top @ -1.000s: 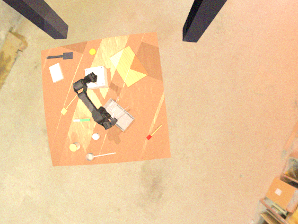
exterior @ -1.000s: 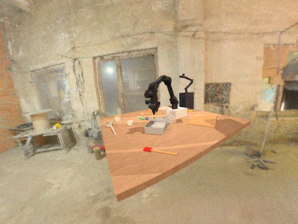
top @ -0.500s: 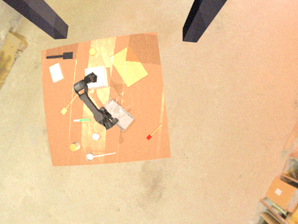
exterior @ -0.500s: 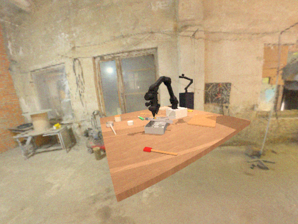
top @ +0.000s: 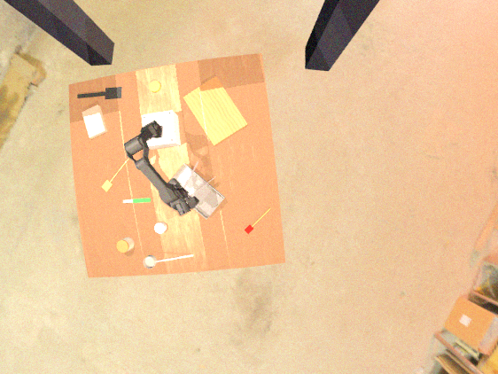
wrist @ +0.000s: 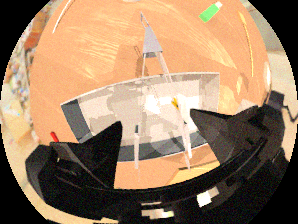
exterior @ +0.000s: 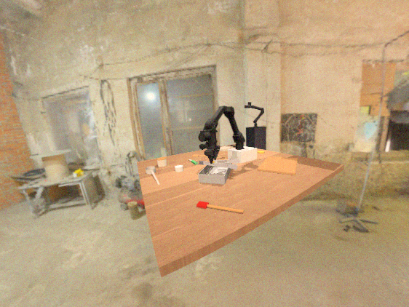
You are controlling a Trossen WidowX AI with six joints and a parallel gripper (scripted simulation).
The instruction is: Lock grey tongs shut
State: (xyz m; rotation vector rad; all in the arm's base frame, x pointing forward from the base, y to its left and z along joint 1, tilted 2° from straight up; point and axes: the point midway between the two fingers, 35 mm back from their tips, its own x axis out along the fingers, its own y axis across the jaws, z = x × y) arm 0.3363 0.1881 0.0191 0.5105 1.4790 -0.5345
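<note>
Now: the grey roasting tin 50 mm below my gripper tip, 40 mm to the left of it and 10 mm behind it. Also, from my gripper tip: black spatula (630 mm to the right, 600 mm behind, 80 mm below); wooden board (490 mm behind, 120 mm to the left, 70 mm below); pale block (660 mm to the right, 420 mm behind, 70 mm below).
</note>
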